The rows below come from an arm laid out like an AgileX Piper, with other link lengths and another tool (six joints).
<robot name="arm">
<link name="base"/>
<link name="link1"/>
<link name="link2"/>
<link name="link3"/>
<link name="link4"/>
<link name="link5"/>
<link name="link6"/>
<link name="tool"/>
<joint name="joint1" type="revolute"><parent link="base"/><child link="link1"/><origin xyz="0.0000 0.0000 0.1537"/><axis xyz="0 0 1"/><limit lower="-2.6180" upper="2.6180"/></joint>
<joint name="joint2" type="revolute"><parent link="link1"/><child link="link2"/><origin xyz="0.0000 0.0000 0.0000"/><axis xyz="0 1 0"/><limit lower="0.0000" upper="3.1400"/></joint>
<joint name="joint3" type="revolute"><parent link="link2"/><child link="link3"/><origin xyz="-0.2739 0.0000 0.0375"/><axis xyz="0 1 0"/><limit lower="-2.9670" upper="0.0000"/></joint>
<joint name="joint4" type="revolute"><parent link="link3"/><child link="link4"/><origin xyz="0.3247 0.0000 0.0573"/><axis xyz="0.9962 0 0.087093"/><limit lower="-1.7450" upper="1.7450"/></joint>
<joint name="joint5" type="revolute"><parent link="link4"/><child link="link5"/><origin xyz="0.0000 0.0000 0.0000"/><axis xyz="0 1 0"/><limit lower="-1.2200" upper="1.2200"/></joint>
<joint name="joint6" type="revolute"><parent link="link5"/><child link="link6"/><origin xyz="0.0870 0.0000 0.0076"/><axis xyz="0.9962 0 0.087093"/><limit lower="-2.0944" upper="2.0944"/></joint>
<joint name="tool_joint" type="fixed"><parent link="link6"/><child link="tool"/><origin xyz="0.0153 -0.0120 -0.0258" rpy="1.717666 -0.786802 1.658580"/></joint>
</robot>
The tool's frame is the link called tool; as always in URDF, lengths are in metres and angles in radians.
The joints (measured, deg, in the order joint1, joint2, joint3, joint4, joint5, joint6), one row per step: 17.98, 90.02, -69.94, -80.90, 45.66, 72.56; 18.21, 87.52, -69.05, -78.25, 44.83, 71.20; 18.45, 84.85, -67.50, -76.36, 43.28, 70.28; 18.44, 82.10, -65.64, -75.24, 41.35, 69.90; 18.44, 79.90, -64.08, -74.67, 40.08, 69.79; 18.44, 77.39, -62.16, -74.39, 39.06, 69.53; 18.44, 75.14, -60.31, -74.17, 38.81, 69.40; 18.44, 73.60, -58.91, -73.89, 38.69, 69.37; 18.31, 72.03, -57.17, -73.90, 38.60, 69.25; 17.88, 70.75, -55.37, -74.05, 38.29, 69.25
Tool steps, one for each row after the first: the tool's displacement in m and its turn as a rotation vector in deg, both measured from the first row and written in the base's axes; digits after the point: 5 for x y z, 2 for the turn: -0.00942, 0.00080, 0.00854, 2.04, -0.18, 0.77; -0.01936, 0.00190, 0.01440, 3.79, -0.47, 2.35; -0.02908, 0.00137, 0.01917, 5.30, -1.12, 4.08; -0.03717, 0.00048, 0.02253, 6.25, -1.72, 5.22; -0.04692, -0.00150, 0.02551, 6.72, -2.27, 6.24; -0.05648, -0.00428, 0.02687, 6.98, -2.59, 6.49; -0.06328, -0.00620, 0.02648, 7.29, -2.67, 6.57; -0.07041, -0.00934, 0.02415, 7.15, -2.48, 6.55; -0.07624, -0.01363, 0.01969, 6.94, -2.09, 6.42
